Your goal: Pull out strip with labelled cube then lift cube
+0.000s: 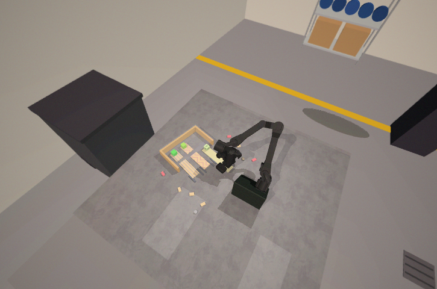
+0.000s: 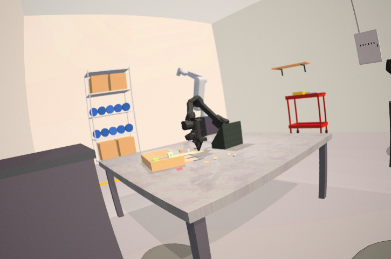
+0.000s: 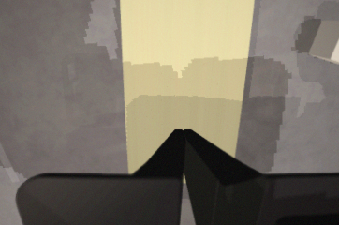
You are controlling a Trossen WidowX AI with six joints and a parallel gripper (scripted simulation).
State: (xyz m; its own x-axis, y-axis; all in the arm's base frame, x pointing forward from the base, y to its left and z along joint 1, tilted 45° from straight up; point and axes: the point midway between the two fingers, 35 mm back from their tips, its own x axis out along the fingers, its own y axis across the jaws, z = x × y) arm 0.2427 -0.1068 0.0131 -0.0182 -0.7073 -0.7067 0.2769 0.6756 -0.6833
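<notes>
My gripper tip is 90 mm short of the pale yellow strip and 30 mm to the left of it. The rest, counted from my gripper tip: light green labelled cube (200 mm ahead, 60 mm to the right, 10 mm above).
</notes>
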